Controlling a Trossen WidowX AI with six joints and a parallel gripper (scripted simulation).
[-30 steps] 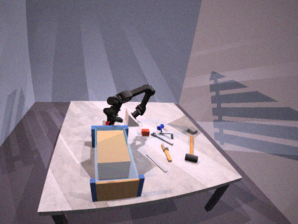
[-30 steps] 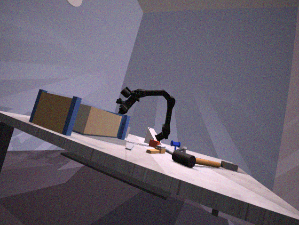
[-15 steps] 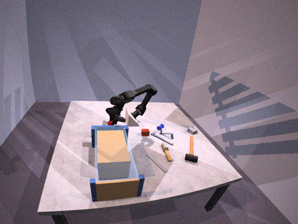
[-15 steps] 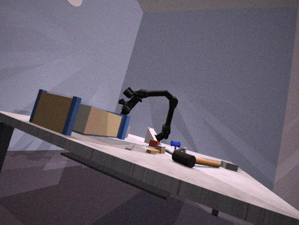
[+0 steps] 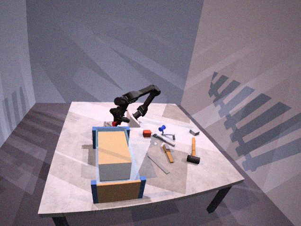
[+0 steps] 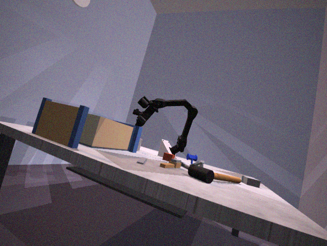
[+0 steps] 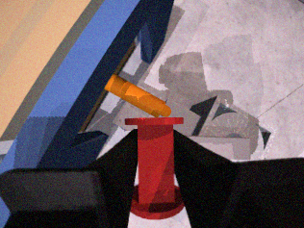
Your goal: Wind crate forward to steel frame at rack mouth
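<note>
Right now my gripper tip is 40 mm past the winch handle, 10 mm to the left of it and 30 mm above it. The rest, counted from my gripper tip: red winch handle grip (10 mm behind, 10 mm to the left); then pale winch body (110 mm behind, 50 mm to the right, 100 mm below); then clear-panelled cubby (310 mm ahead, 10 mm to the right, 20 mm below).
</note>
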